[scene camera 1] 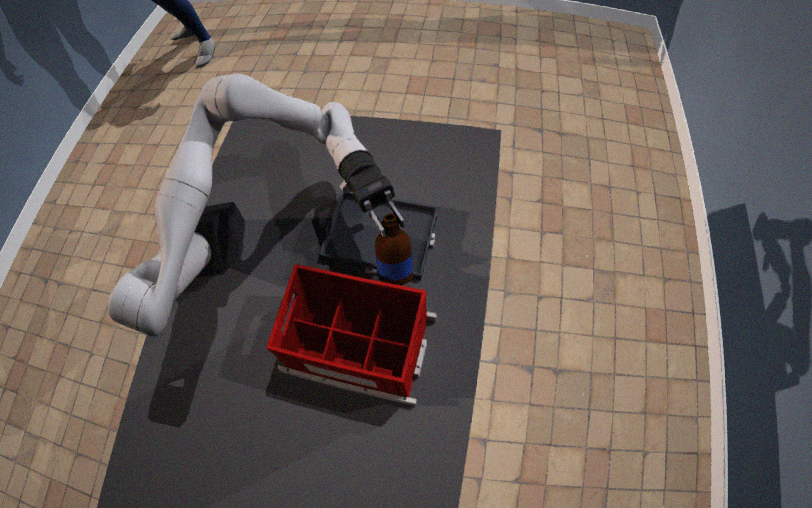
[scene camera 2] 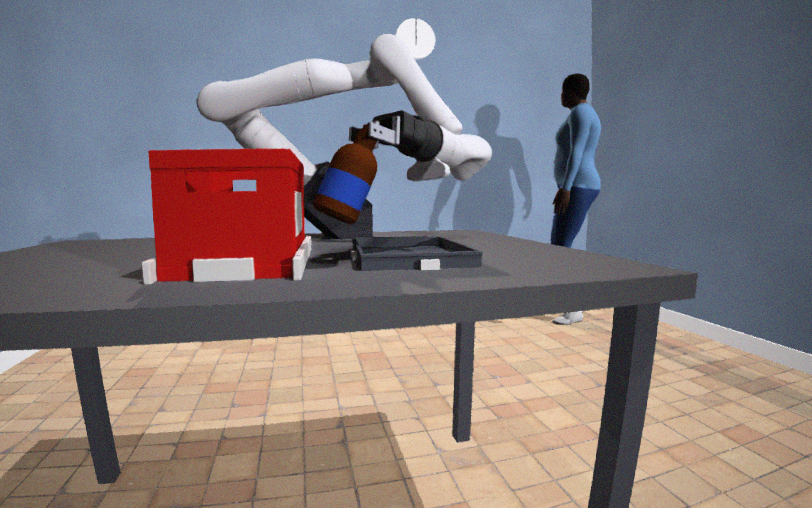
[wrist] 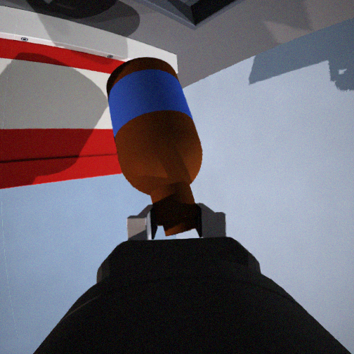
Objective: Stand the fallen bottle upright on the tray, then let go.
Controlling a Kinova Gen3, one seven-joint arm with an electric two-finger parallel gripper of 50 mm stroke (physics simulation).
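Pixels of known places: gripper, fingertip midpoint: (scene camera 1: 393,228) (scene camera 2: 359,131); arm's base at its link origin: (scene camera 1: 193,250) (scene camera 2: 305,180).
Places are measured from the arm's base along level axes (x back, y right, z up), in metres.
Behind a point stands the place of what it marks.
Note:
A brown bottle with a blue label (scene camera 1: 393,258) {x -0.463, y 0.036, z 0.013 m} (scene camera 2: 345,184) {x -0.497, y 0.025, z -0.026 m} (wrist: 152,97) hangs in the air, tilted, its neck up and its base toward the red crate's side. My gripper (scene camera 1: 391,228) {x -0.467, y -0.007, z 0.058 m} (scene camera 2: 364,134) {x -0.467, y -0.007, z 0.058 m} (wrist: 175,215) is shut on the bottle's neck. The dark tray (scene camera 1: 428,230) {x -0.535, y -0.122, z -0.150 m} (scene camera 2: 392,261) {x -0.526, y -0.038, z -0.142 m} (wrist: 196,21) lies flat on the table. In the second scene view the bottle's base is above the height of the tray's rim and to the left of the tray. In the first scene view the bottle covers part of the tray's edge nearest the crate.
A red crate (scene camera 1: 348,281) {x -0.373, y 0.081, z 0.004 m} (scene camera 2: 227,227) {x -0.507, y 0.194, z -0.084 m} (wrist: 60,167) with six compartments stands close beside the tray, taller than it. White blocks (scene camera 1: 420,358) {x -0.513, y 0.206, z -0.125 m} (scene camera 2: 223,269) {x -0.518, y 0.202, z -0.139 m} edge the crate's foot. The dark table (scene camera 1: 287,443) {x -0.222, y 0.399, z -0.155 m} (scene camera 2: 538,281) {x -0.683, y -0.184, z -0.155 m} carries both. A person (scene camera 2: 577,149) stands behind the table.

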